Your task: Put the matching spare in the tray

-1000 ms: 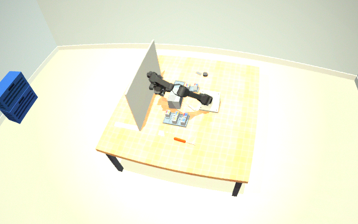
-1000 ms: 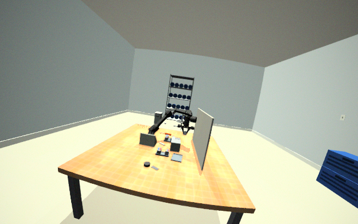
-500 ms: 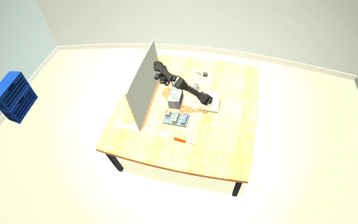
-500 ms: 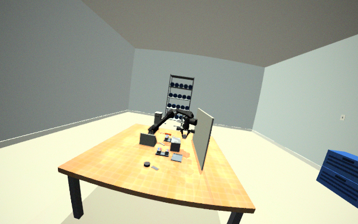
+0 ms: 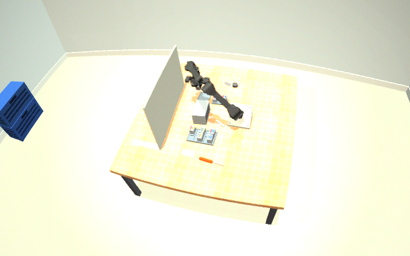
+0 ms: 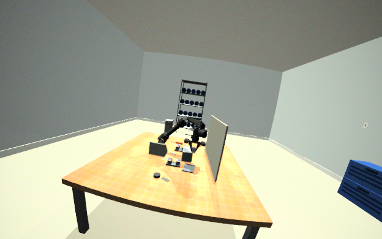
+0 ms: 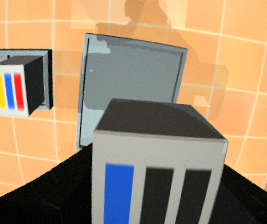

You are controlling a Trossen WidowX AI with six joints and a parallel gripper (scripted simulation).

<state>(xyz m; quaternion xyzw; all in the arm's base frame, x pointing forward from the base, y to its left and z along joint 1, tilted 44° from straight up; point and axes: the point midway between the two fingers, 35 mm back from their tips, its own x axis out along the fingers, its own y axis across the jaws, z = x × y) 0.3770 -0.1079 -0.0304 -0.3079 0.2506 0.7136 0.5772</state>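
My gripper tip is now 15 cm above the flat grey tray, 4 cm to the left of it and 1 cm past it. Also, from my gripper tip: mounted unit: 16 cm to the left, 10 cm below, 8 cm behind; tall grey panel: 20 cm to the left, 16 cm ahead, 7 cm above.
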